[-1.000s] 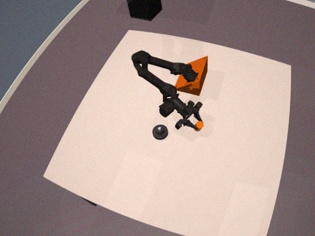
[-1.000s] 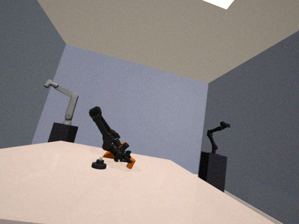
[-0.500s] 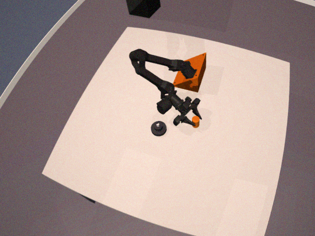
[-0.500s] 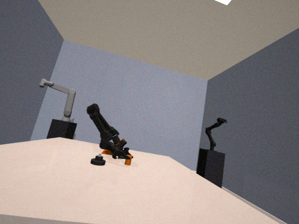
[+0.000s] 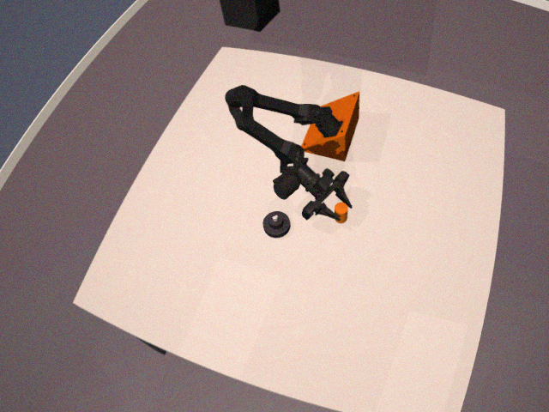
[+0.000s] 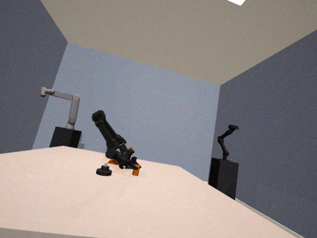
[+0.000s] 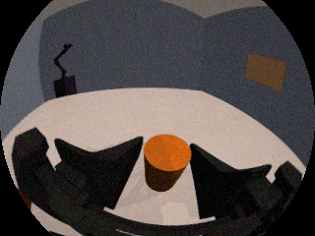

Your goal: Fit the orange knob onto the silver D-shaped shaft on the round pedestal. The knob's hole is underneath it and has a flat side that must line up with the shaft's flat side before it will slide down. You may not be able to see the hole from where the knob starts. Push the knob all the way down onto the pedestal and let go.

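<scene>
Right now the orange knob is 10 mm behind my gripper tip and 20 mm to the right of it. Round my gripper tip: black round pedestal 100 mm ahead, 190 mm to the right, 20 mm below.
</scene>
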